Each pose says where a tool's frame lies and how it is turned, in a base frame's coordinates. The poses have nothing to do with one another.
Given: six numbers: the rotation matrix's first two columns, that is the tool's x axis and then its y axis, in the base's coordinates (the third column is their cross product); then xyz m.
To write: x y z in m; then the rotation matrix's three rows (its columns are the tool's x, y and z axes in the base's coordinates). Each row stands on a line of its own. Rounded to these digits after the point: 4 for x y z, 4 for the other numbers.
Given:
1: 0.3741, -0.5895, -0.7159, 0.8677, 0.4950, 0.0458, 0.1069, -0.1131, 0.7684
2: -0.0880, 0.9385, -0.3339, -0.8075, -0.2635, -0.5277, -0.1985, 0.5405, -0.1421
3: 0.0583, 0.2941, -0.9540, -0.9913, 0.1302, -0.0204, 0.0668, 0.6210, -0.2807
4: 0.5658, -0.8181, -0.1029, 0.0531, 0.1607, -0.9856, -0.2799, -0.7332, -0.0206
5: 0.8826, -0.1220, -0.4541, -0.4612, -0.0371, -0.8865, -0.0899, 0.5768, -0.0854
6: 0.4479, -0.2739, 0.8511, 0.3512, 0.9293, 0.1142, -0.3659, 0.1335, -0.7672
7: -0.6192, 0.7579, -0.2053, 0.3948, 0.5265, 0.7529, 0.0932, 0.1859, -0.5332
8: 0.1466, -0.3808, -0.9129, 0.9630, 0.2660, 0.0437, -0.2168, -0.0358, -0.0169
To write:
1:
0.1069, -0.1131, 0.7684
0.3741, 0.8677, 0.3274
-0.5895, 0.4950, -0.6383
-0.7159, 0.0458, 0.6967

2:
-0.1985, 0.5405, -0.1421
-0.0880, -0.8075, -0.5832
0.9385, -0.2635, 0.2232
-0.3339, -0.5277, 0.7810

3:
0.0668, 0.6210, -0.2807
0.0583, -0.9913, 0.1182
0.2941, 0.1302, 0.9469
-0.9540, -0.0204, 0.2991

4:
-0.2799, -0.7332, -0.0206
0.5658, 0.0531, 0.8229
-0.8181, 0.1607, 0.5522
-0.1029, -0.9856, 0.1344

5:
-0.0899, 0.5768, -0.0854
0.8826, -0.4612, 0.0913
-0.1220, -0.0371, 0.9919
-0.4541, -0.8865, -0.0890

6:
-0.3659, 0.1335, -0.7672
0.4479, 0.3512, -0.8222
-0.2739, 0.9293, 0.2478
0.8511, 0.1142, 0.5124

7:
0.0932, 0.1859, -0.5332
-0.6192, 0.3948, 0.6787
0.7579, 0.5265, 0.3851
-0.2053, 0.7529, -0.6252

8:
-0.2168, -0.0358, -0.0169
0.1466, 0.9630, 0.2262
-0.3808, 0.2660, -0.8855
-0.9129, 0.0437, 0.4057

